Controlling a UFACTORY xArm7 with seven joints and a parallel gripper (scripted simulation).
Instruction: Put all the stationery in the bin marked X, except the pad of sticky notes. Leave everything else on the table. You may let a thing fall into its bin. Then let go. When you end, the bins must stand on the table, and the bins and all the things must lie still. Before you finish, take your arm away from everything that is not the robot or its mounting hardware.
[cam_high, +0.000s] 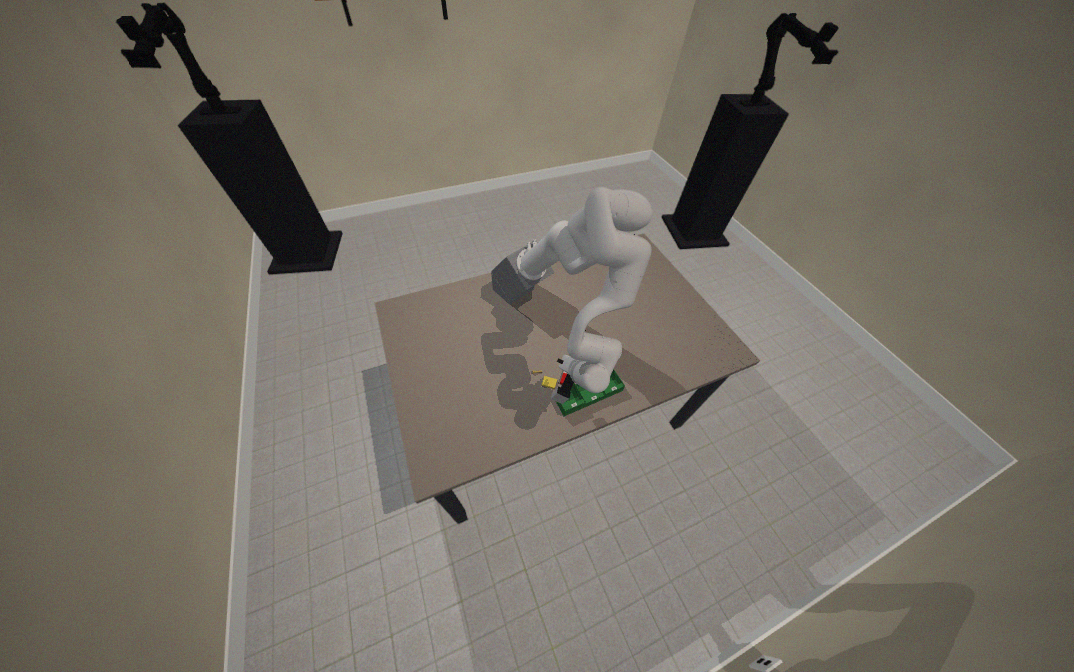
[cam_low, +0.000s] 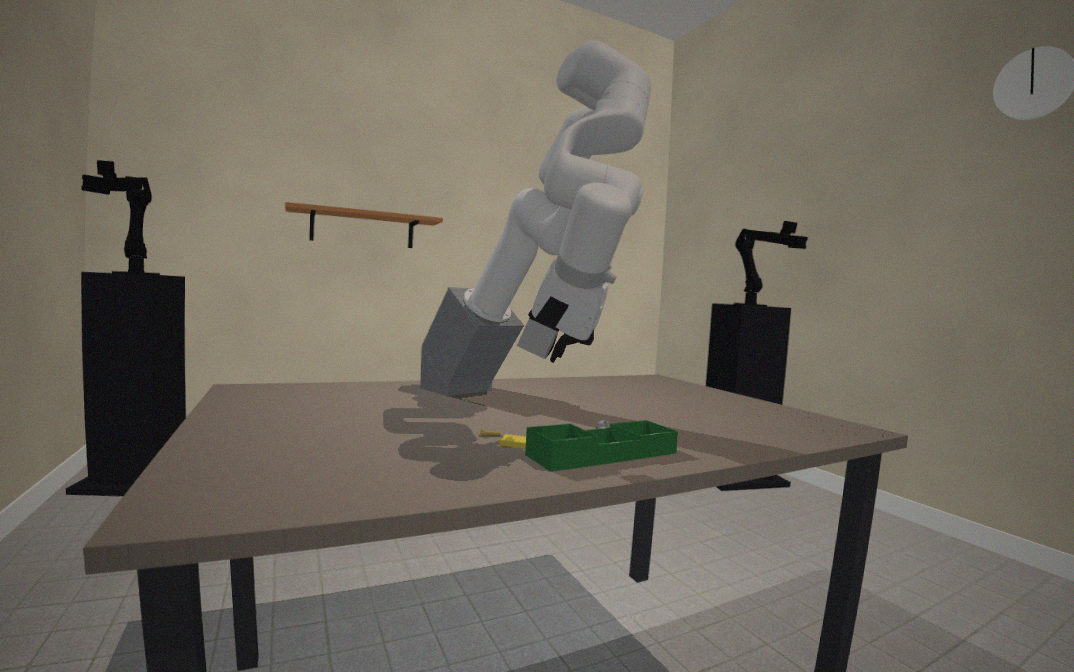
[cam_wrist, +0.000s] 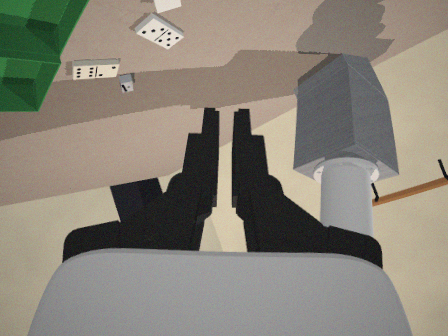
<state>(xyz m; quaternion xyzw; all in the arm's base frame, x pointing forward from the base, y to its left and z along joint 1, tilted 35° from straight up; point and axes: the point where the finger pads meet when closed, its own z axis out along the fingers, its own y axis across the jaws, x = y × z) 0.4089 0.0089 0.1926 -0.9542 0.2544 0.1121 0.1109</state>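
Right now the green bin row is 150 mm below my hand, 90 mm to the left of it and 30 mm ahead of it. From my hand the other things lie so: brass bolt (170 mm below, 90 mm to the right, 90 mm behind); yellow sticky-note pad (170 mm below, 50 mm to the right, 40 mm behind); red eraser (170 mm below, 60 mm behind, 20 mm to the left).
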